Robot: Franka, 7 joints.
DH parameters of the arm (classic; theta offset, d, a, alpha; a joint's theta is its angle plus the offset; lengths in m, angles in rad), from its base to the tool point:
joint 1: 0 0.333 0 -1.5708
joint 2: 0 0 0 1.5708
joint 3: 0 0.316 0.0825 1.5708
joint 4: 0 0 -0.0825 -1.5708
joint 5: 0 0.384 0 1.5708
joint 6: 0 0 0.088 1.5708
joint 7: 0 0.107 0 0
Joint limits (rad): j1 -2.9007..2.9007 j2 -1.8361..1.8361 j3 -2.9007..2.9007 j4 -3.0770..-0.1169 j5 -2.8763..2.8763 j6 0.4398..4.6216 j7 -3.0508..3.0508
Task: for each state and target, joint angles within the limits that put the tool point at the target. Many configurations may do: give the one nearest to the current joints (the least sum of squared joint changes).
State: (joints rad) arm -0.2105 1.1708 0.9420 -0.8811 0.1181 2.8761 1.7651
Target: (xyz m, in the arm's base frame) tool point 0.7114 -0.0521 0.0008
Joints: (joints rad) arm -0.5310 1.3668 0.6196 -1.3422 0.1558 2.8093 1.7651
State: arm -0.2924 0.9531 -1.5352 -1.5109 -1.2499 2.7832 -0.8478
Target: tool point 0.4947 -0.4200 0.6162
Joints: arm 0.4615 0.9374 -1.7908 -1.6491 -1.2949 2.8801 -0.8478
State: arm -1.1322 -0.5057 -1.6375 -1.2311 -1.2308 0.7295 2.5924
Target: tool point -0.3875 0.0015 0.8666
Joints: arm -1.0959 -0.1226 -1.5245 -0.9597 -1.2923 0.5946 2.5924
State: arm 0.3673 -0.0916 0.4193 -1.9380 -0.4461 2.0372 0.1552
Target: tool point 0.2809 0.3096 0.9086
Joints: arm 0.3635 -0.3944 0.3544 -1.5198 -0.4664 2.1533 0.1552
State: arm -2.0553 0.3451 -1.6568 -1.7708 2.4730 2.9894 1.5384
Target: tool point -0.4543 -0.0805 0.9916
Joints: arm -1.7121 0.4879 -1.8869 -0.9486 2.3958 2.8524 1.5384
